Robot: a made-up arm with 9 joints. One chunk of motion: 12 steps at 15 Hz.
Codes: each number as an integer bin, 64 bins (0 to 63) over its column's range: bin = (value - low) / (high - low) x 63, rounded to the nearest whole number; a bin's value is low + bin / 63 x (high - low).
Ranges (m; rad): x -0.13..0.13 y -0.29..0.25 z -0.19..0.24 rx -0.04..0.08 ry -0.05..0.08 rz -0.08..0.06
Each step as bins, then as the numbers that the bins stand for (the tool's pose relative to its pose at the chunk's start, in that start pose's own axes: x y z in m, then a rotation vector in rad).
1 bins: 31 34 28 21 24 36
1 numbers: -0.0021 0.0014 0.0011 0.0000 -0.0005 0.0000
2 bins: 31 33 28 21 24 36
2 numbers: -0.0021 -0.0071 0.0011 0.0000 -0.0005 0.0000
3 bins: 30 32 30 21 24 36
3 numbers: -0.0062 -0.0157 0.0148 0.0000 -0.0005 0.0000
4 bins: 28 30 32 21 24 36
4 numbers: -0.0144 -0.0329 0.0284 0.0000 -0.0005 0.0000
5 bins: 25 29 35 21 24 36
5 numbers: -0.0268 -0.0414 0.0489 0.0000 -0.0005 0.0000
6 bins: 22 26 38 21 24 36
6 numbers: -0.0392 -0.0671 0.0694 0.0000 -0.0005 0.0000
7 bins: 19 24 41 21 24 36
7 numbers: -0.0516 -0.0843 0.0898 0.0000 -0.0005 0.0000
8 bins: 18 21 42 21 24 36
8 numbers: -0.0557 -0.1100 0.0967 0.0000 -0.0005 0.0000
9 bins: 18 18 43 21 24 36
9 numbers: -0.0557 -0.1357 0.1035 0.0000 -0.0005 0.0000
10 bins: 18 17 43 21 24 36
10 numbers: -0.0557 -0.1443 0.1035 0.0000 -0.0005 0.0000
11 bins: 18 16 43 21 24 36
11 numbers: -0.0557 -0.1529 0.1035 0.0000 -0.0005 0.0000
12 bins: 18 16 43 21 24 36
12 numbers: -0.0557 -0.1529 0.1035 0.0000 -0.0005 0.0000
